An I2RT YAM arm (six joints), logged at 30 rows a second.
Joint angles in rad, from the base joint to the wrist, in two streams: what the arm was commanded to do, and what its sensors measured. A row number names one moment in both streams.
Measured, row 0:
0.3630 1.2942 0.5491 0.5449 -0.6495 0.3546
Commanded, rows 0 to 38:
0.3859 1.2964 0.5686 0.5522 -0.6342 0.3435
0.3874 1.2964 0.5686 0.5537 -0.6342 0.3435
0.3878 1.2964 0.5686 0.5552 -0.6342 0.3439
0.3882 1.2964 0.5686 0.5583 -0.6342 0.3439
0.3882 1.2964 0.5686 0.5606 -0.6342 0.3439
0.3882 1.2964 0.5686 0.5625 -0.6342 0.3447
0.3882 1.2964 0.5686 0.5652 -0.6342 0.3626
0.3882 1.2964 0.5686 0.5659 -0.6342 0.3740
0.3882 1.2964 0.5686 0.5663 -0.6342 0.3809
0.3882 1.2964 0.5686 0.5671 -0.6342 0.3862
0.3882 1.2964 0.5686 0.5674 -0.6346 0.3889
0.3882 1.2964 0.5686 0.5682 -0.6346 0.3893
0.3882 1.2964 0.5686 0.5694 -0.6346 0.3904
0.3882 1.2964 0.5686 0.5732 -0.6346 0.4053
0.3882 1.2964 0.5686 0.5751 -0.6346 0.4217
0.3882 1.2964 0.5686 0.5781 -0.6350 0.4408
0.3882 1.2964 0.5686 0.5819 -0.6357 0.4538
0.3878 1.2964 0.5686 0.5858 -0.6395 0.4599
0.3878 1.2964 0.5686 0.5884 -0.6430 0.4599
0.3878 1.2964 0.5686 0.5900 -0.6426 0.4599
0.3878 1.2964 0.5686 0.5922 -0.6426 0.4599
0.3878 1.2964 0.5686 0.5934 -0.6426 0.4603
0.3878 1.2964 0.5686 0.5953 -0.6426 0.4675
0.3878 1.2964 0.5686 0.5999 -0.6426 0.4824
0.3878 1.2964 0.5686 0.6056 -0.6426 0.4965
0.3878 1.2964 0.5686 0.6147 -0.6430 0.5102
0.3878 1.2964 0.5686 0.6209 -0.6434 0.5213
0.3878 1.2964 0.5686 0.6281 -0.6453 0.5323
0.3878 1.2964 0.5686 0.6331 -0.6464 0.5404
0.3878 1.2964 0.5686 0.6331 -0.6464 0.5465
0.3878 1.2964 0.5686 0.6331 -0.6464 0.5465
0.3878 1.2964 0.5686 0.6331 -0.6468 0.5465
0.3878 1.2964 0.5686 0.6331 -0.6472 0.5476
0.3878 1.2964 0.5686 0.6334 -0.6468 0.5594
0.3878 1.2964 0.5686 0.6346 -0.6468 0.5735
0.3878 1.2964 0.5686 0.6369 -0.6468 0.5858
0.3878 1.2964 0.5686 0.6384 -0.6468 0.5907
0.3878 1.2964 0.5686 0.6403 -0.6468 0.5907
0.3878 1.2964 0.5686 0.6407 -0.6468 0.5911
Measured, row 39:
0.3801 1.2949 0.5491 0.6342 -0.6392 0.5591
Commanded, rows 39 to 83:
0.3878 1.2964 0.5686 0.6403 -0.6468 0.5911
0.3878 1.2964 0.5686 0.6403 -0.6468 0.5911
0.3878 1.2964 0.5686 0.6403 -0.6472 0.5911
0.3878 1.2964 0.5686 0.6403 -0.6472 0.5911
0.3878 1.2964 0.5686 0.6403 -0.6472 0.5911
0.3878 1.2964 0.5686 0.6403 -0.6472 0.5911
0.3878 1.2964 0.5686 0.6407 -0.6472 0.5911
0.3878 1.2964 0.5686 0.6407 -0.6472 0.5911
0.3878 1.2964 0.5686 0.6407 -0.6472 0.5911
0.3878 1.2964 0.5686 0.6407 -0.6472 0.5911
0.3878 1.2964 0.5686 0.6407 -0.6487 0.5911
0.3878 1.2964 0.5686 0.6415 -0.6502 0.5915
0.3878 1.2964 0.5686 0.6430 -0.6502 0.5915
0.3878 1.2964 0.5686 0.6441 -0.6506 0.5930
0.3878 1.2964 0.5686 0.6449 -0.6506 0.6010
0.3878 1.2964 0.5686 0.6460 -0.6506 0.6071
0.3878 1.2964 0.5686 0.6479 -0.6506 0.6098
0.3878 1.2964 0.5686 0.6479 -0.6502 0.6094
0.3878 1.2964 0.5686 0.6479 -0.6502 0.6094
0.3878 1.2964 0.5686 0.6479 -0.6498 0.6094
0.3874 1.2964 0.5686 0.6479 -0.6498 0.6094
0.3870 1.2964 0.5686 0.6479 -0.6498 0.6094
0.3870 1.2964 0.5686 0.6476 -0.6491 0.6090
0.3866 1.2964 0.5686 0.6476 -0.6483 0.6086
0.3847 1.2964 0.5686 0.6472 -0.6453 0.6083
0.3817 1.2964 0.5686 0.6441 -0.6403 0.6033
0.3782 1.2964 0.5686 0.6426 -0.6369 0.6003
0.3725 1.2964 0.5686 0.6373 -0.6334 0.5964
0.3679 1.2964 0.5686 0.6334 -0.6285 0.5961
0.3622 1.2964 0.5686 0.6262 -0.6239 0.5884
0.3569 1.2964 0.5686 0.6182 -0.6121 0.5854
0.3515 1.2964 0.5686 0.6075 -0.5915 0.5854
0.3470 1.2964 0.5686 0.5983 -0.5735 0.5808
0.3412 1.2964 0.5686 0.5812 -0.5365 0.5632
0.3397 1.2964 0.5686 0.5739 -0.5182 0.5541
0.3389 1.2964 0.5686 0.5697 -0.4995 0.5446
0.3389 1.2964 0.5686 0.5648 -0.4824 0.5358
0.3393 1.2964 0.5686 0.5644 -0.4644 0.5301
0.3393 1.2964 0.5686 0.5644 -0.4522 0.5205
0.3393 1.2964 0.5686 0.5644 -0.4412 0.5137
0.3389 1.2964 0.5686 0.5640 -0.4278 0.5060
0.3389 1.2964 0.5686 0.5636 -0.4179 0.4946
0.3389 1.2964 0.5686 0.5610 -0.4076 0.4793
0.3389 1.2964 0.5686 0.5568 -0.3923 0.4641
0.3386 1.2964 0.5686 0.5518 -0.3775 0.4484
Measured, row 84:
0.3443 1.2953 0.5491 0.5594 -0.4568 0.5232
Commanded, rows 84 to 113:
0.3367 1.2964 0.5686 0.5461 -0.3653 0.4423
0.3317 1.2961 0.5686 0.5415 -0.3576 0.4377
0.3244 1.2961 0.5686 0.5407 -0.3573 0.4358
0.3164 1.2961 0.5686 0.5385 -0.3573 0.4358
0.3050 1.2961 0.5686 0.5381 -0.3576 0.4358
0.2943 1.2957 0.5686 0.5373 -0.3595 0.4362
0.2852 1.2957 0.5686 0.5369 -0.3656 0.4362
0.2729 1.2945 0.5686 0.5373 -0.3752 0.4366
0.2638 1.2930 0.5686 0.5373 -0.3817 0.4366
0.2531 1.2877 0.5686 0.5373 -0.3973 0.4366
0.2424 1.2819 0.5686 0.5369 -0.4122 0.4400
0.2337 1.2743 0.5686 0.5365 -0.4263 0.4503
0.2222 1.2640 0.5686 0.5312 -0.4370 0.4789
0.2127 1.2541 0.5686 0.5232 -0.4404 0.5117
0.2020 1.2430 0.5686 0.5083 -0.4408 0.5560
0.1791 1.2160 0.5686 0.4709 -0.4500 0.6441
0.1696 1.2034 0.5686 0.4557 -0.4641 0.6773
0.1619 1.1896 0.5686 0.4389 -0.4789 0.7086
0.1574 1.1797 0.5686 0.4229 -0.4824 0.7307
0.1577 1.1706 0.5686 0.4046 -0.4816 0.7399
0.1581 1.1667 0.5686 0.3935 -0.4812 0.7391
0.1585 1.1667 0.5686 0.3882 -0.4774 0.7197
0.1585 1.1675 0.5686 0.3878 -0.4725 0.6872
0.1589 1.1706 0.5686 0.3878 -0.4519 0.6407
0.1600 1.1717 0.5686 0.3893 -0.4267 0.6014
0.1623 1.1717 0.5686 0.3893 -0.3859 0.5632
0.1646 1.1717 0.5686 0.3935 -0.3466 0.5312
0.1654 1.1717 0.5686 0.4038 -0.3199 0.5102
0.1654 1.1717 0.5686 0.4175 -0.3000 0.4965
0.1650 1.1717 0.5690 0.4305 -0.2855 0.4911
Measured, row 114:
0.1612 1.1759 0.5514 0.4030 -0.3870 0.5854
